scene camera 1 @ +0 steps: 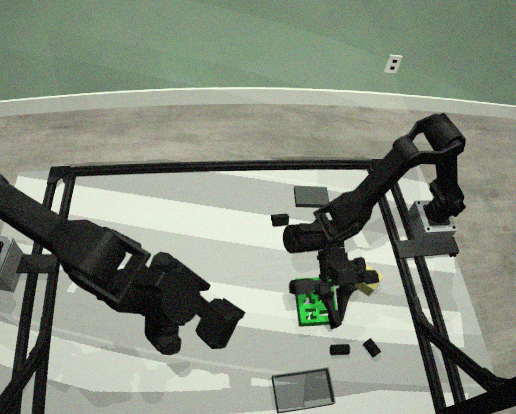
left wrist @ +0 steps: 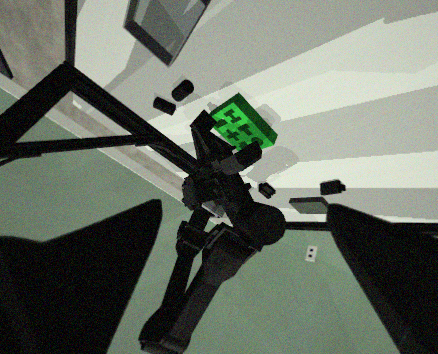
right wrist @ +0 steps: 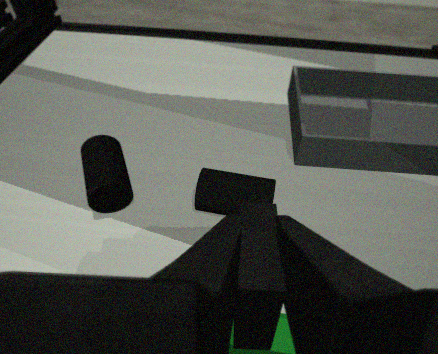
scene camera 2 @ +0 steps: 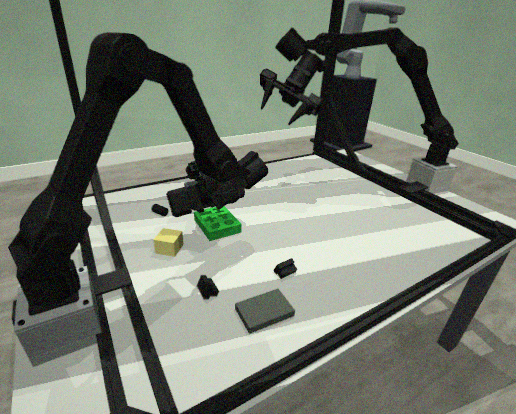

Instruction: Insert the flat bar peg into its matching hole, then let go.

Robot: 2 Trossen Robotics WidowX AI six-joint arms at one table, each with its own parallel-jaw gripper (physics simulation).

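Note:
The green board with shaped holes lies on the table, partly hidden by the right arm. My right gripper is shut on the flat bar peg, a narrow black bar whose lower end shows against the green board in the right wrist view. The fingers hide much of it, and I cannot tell if its end is in a hole. My left gripper is open and empty, high above the table and far from the board.
Two dark pegs lie near an open tray. Two more lie near a grey slab. A yellow block sits beside the board. Black frame bars edge the table.

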